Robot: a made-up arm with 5 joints. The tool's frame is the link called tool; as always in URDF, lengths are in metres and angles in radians. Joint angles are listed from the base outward.
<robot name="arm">
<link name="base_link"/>
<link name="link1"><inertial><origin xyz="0.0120 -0.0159 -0.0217"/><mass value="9.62"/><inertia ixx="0.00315" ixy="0" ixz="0" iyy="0.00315" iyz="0" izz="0.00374"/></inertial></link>
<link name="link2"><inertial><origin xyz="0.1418 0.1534 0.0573"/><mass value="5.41"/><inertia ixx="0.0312" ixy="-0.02" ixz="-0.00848" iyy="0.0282" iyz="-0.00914" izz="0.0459"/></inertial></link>
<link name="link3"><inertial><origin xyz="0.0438 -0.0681 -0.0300"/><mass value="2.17"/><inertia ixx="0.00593" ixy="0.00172" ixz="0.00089" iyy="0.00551" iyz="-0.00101" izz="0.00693"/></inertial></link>
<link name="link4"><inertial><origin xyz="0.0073 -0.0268 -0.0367"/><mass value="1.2"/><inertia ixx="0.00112" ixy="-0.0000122" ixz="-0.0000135" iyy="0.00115" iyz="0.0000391" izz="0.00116"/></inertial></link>
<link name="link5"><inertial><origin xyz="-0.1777 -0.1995 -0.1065"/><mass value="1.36"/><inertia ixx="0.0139" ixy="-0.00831" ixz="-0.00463" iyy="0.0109" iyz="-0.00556" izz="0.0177"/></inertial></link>
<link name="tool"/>
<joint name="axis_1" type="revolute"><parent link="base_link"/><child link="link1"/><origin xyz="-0.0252 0.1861 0.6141" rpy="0 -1.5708 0"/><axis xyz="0 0 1"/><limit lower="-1.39" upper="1.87"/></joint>
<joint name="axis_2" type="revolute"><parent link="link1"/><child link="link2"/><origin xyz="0.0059 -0.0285 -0.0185" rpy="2.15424 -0.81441 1.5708"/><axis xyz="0 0 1"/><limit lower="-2.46" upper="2.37"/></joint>
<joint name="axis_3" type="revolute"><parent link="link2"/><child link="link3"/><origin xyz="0.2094 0.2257 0.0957" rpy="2.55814 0 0"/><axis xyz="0 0 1"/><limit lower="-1.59" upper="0.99"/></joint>
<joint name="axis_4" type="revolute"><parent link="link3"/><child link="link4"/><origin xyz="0.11 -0.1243 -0.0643" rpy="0.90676 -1.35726 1.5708"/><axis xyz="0 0 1"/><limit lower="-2.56" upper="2.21"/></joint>
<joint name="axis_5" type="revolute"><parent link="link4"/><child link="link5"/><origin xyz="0.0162 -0.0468 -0.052" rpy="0.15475 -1.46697 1.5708"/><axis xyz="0 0 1"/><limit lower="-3.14" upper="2.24"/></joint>
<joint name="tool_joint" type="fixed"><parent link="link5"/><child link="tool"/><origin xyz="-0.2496 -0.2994 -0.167" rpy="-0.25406 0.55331 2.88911"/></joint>
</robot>
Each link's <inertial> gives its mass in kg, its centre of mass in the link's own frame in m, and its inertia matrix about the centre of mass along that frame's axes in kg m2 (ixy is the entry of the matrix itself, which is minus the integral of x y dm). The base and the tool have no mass. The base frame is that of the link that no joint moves.
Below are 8 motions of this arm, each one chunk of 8 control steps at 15 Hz.
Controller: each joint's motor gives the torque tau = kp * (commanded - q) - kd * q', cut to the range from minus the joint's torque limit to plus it. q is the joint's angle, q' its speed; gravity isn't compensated. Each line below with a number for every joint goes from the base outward.
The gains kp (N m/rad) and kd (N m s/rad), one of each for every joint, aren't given. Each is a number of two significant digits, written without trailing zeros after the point. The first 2 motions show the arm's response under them.
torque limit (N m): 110 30 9.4 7.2 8.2
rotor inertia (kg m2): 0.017 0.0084 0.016 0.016 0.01
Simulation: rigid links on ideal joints. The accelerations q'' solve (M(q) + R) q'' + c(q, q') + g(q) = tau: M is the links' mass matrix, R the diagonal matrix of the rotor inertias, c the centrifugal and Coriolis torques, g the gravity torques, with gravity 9.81 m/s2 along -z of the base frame. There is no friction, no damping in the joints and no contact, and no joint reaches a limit. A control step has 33 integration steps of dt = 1/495 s. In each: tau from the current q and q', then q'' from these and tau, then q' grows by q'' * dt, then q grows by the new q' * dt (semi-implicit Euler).
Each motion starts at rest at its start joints. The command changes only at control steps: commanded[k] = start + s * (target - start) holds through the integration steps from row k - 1 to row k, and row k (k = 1, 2, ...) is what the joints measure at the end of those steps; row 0 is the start. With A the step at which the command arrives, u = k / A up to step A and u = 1 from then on. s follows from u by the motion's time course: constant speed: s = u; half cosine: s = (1 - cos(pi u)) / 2; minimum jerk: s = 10 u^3 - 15 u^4 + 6 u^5; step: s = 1 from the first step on.
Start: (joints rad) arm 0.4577 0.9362 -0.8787 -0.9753 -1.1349
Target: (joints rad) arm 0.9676 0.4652 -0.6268 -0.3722 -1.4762
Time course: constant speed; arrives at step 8
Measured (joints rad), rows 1 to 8:
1: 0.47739 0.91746 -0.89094 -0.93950 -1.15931
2: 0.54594 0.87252 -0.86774 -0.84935 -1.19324
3: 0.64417 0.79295 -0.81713 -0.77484 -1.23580
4: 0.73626 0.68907 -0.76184 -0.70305 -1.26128
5: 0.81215 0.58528 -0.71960 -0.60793 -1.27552
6: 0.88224 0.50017 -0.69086 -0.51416 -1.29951
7: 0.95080 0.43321 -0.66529 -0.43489 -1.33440
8: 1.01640 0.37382 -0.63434 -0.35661 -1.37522
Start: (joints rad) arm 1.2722 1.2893 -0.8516 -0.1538 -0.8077
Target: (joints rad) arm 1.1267 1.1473 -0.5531 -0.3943 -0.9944
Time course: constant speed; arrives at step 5
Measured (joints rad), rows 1 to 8:
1: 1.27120 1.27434 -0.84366 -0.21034 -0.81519
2: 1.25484 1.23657 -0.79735 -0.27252 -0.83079
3: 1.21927 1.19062 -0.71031 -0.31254 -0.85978
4: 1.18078 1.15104 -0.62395 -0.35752 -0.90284
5: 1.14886 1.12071 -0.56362 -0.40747 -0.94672
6: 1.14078 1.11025 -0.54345 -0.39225 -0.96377
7: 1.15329 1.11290 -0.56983 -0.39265 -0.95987
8: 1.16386 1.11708 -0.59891 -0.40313 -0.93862
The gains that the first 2 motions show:
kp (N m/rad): 380 190 43 26 35
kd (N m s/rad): 8.4 9.2 1.1 0.42 1.4
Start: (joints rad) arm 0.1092 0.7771 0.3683 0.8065 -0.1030
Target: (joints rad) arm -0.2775 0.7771 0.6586 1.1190 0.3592
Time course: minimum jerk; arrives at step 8
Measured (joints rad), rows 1 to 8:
1: 0.07193 0.76170 0.35902 0.78635 -0.09869
2: 0.01570 0.76012 0.35631 0.76009 -0.04590
3: -0.05596 0.77359 0.39573 0.79657 0.02724
4: -0.15300 0.78785 0.46089 0.91021 0.12098
5: -0.25675 0.80668 0.52893 1.03098 0.24245
6: -0.33894 0.82867 0.57899 1.08609 0.35714
7: -0.37988 0.84349 0.59386 1.06489 0.41497
8: -0.37984 0.84577 0.57746 1.01334 0.40392

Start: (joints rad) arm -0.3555 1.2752 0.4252 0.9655 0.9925
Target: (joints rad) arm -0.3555 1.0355 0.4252 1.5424 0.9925
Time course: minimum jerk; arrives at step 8
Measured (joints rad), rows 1 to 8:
1: -0.39900 1.27675 0.42858 0.97917 1.00239
2: -0.46297 1.28460 0.38117 0.98529 1.02310
3: -0.49319 1.28973 0.29926 1.01859 0.98537
4: -0.49035 1.27578 0.22103 1.13278 0.91720
5: -0.47369 1.23753 0.16469 1.31329 0.89127
6: -0.45757 1.19034 0.18049 1.48959 0.89265
7: -0.44439 1.14862 0.28201 1.57514 0.92689
8: -0.43446 1.10229 0.37488 1.55011 0.99757

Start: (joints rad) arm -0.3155 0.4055 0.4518 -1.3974 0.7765
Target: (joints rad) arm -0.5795 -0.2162 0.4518 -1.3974 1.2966
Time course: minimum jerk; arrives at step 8
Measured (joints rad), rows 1 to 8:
1: -0.35539 0.38869 0.44629 -1.33678 0.77358
2: -0.39317 0.37330 0.42671 -1.23411 0.78890
3: -0.44740 0.31309 0.39713 -1.17156 0.87045
4: -0.50446 0.20171 0.35176 -1.18992 1.01091
5: -0.54604 0.06157 0.31954 -1.27034 1.17901
6: -0.56933 -0.07694 0.32407 -1.33862 1.31102
7: -0.57342 -0.18263 0.37029 -1.32780 1.35478
8: -0.56297 -0.24389 0.43784 -1.26736 1.31922

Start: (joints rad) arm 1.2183 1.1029 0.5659 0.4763 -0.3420
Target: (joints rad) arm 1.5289 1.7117 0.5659 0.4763 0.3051
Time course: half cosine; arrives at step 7
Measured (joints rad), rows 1 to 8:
1: 1.24844 1.10767 0.54978 0.43420 -0.31906
2: 1.32074 1.14428 0.54882 0.37645 -0.25590
3: 1.40770 1.23322 0.57665 0.36373 -0.14531
4: 1.48346 1.36712 0.60329 0.37421 -0.00100
5: 1.53767 1.52155 0.60156 0.38068 0.13921
6: 1.56748 1.66090 0.57408 0.38730 0.22722
7: 1.57003 1.75057 0.53796 0.41102 0.24121
8: 1.55491 1.78223 0.50269 0.44314 0.21067

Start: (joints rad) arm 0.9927 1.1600 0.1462 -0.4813 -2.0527
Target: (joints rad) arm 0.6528 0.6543 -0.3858 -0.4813 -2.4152
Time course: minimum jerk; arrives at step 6
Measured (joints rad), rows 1 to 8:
1: 0.99035 1.14037 0.10616 -0.49573 -2.01956
2: 0.95371 1.07160 -0.03408 -0.49979 -1.99277
3: 0.84597 0.94168 -0.24600 -0.47917 -2.02963
4: 0.70259 0.78845 -0.40640 -0.47123 -2.15280
5: 0.61266 0.67587 -0.42164 -0.52647 -2.34794
6: 0.60424 0.61775 -0.34582 -0.65248 -2.50006
7: 0.62710 0.57730 -0.31093 -0.71225 -2.53767
8: 0.64817 0.55252 -0.33003 -0.62153 -2.48894

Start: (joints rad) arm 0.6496 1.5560 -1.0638 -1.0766 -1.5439
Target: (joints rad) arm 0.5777 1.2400 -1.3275 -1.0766 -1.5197
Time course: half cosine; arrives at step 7
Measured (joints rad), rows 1 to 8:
1: 0.63349 1.56593 -1.10127 -1.12508 -1.58095
2: 0.60516 1.57677 -1.14517 -1.18428 -1.61146
3: 0.58140 1.54864 -1.19701 -1.18781 -1.62184
4: 0.56815 1.47401 -1.25142 -1.14915 -1.60983
5: 0.56146 1.37618 -1.29881 -1.12061 -1.58315
6: 0.55922 1.29084 -1.33638 -1.12974 -1.55334
7: 0.56292 1.24520 -1.35942 -1.15607 -1.53110
8: 0.56701 1.23944 -1.36847 -1.16723 -1.52885

